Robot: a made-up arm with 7 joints. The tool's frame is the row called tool. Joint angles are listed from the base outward.
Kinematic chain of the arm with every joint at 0, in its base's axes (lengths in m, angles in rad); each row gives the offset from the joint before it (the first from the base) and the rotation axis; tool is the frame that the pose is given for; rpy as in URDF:
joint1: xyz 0 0 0.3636 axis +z
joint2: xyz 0 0 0 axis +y
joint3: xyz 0 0 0.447 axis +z
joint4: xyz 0.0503 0 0 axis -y
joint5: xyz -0.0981 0 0.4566 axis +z
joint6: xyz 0 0 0 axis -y
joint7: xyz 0.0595 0 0 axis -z
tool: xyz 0 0 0 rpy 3.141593 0 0
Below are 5 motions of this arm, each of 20 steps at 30 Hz.
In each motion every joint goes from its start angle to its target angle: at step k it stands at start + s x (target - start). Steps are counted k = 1, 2, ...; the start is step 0. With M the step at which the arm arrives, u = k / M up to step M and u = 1 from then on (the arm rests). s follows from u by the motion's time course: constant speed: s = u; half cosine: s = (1 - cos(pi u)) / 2; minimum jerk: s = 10 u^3 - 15 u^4 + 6 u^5.
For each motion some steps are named. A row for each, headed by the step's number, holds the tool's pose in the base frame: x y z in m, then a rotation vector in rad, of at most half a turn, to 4 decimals.
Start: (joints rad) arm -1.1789 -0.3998 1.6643 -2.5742 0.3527 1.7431 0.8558
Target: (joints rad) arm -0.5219 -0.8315 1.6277 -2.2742 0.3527 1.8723 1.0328
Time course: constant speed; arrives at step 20
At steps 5, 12, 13, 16, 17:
5: 0.3369 0.3013 0.4350 2.3662 -0.7956 -0.4712
12: 0.2603 0.4199 0.4610 2.4520 -0.6010 -0.0739
13: 0.2453 0.4357 0.4642 2.4644 -0.5707 -0.0174
16: 0.1945 0.4798 0.4732 2.5016 -0.4757 0.1514
17: 0.1757 0.4933 0.4759 2.5140 -0.4426 0.2074

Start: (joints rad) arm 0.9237 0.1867 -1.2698 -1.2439 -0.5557 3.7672 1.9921
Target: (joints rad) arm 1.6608 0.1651 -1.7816 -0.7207 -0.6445 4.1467 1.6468
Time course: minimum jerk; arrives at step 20
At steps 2, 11, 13, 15, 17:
2: 0.4665 -0.0079 1.0404 -0.9536 0.3680 -1.7612
11: 0.3304 0.0924 1.1446 -0.6639 -0.3615 -1.8934
13: 0.2825 0.1114 1.1668 -0.5348 -0.5532 -1.9174
15: 0.2444 0.1224 1.1812 -0.4236 -0.6915 -1.9313
17: 0.2218 0.1273 1.1885 -0.3540 -0.7684 -1.9376

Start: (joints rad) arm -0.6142 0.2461 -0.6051 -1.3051 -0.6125 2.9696 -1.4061
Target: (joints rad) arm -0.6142 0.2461 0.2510 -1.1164 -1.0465 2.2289 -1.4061
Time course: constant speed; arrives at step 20
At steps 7, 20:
7: 0.4440 -0.4390 0.9651 1.5383 0.8746 -0.2498
20: 0.5768 -0.2321 1.0082 1.5098 1.1251 -0.2959

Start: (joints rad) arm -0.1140 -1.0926 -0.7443 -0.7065 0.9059 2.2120 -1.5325
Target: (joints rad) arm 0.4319 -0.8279 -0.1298 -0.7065 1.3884 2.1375 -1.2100
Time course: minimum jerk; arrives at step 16
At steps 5, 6, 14, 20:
5: -0.6793 -0.1839 1.0052 0.3516 0.3256 2.2431
6: -0.6460 -0.2064 1.0317 0.3249 0.4422 2.3715
14: -0.3971 -0.2588 1.1861 -0.0123 -1.1964 -2.4741
20: -0.3922 -0.2579 1.1886 -0.0040 -1.2012 -2.4439

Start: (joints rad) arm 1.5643 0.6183 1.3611 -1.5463 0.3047 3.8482 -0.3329
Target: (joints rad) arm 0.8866 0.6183 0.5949 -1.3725 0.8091 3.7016 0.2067
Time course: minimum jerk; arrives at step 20
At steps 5, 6, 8, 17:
5: -0.4015 0.5033 0.7718 -0.9453 -0.8967 -0.1636
6: -0.3698 0.5372 0.7631 -1.0222 -0.8576 -0.1983
8: -0.2744 0.6135 0.7418 -1.2096 -0.7277 -0.2878
17: 0.2510 0.6842 0.6800 -1.6563 0.1834 -0.6577

